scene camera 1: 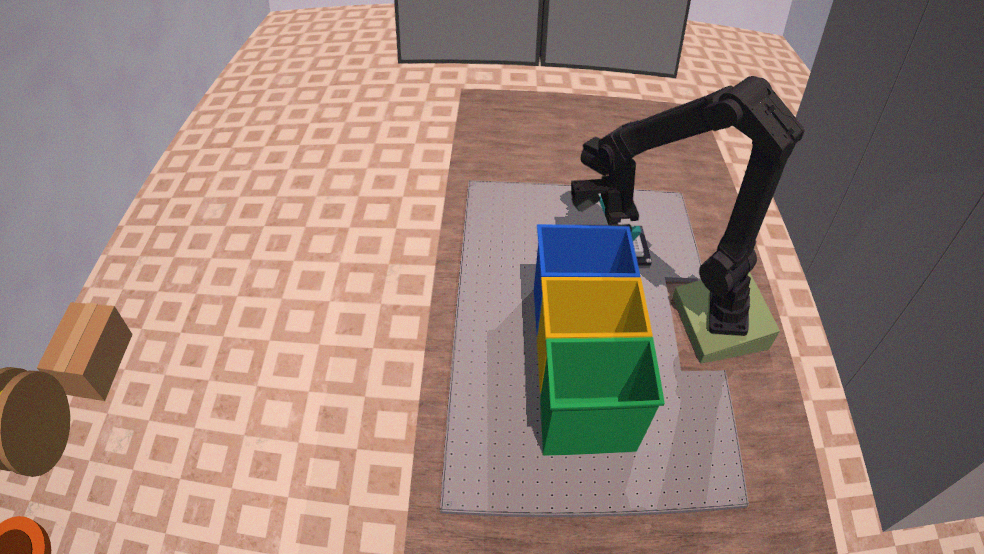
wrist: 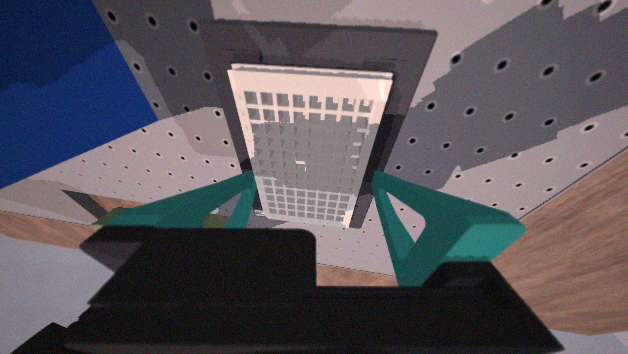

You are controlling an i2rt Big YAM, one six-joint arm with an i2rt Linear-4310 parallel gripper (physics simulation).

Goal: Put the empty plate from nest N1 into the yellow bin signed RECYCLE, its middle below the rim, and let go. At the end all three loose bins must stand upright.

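Where they show: gripper, fingertip midpoint: [wrist: 314, 177]; arm's base, link origin: [scene camera 1: 728, 311].
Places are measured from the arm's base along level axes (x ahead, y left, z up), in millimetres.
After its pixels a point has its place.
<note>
The pale, gridded plate [scene camera 1: 638, 246] @[z -11, x 214, y -149 mm] [wrist: 310, 145] @[z -18, x 291, y -156 mm] lies in a dark nest [scene camera 1: 645, 262] @[z -27, x 192, y -120 mm] [wrist: 320, 42] @[z -25, x 345, y -144 mm] beside the blue bin. No nest name can be read. My gripper [scene camera 1: 621, 220] @[z -18, x 265, y -167 mm] [wrist: 314, 177] @[z -18, x 265, y -167 mm] is open and empty, with teal fingers. In the wrist view its tips appear at either side of the plate's lower half; their exact height over it is hard to tell. The yellow bin [scene camera 1: 595, 306] @[z 71, x 290, y 118 mm] stands upright between the blue bin [scene camera 1: 585, 251] @[z 80, x 328, y -9 mm] [wrist: 75, 115] @[z 6, x 274, y -25 mm] and the green bin [scene camera 1: 602, 371] @[z 55, x 256, y 247 mm], both upright. The RECYCLE sign does not show.
The bins stand close together in a row on a grey perforated board [scene camera 1: 482, 447] @[z -37, x 431, y 395 mm] [wrist: 545, 102] @[z -37, x 360, y -281 mm], which lies on a wooden table [scene camera 1: 495, 130] @[z -50, x 640, y -552 mm] [wrist: 575, 270] @[z -50, x 222, y -558 mm]. The arm stands on a light green base block [scene camera 1: 736, 347] @[z -14, x -23, y 81 mm] at the right. Dark panels rise beyond the table's right side.
</note>
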